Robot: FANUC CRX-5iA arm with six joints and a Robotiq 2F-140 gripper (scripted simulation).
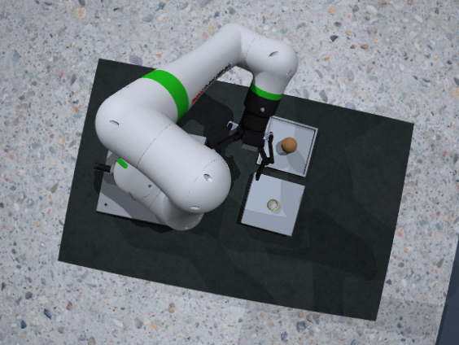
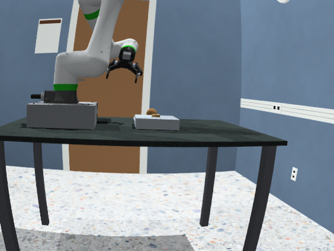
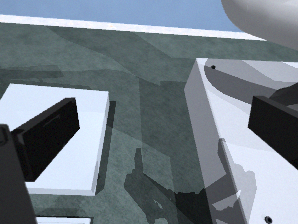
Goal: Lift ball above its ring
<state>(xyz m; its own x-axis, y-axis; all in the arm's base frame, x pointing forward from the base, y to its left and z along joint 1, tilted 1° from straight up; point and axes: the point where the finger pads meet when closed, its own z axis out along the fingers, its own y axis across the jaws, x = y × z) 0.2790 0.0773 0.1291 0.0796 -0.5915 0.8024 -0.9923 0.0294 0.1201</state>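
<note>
Right now my hand is 19 cm above the ball, 18 cm short of it and 14 cm to the right of it.
</note>
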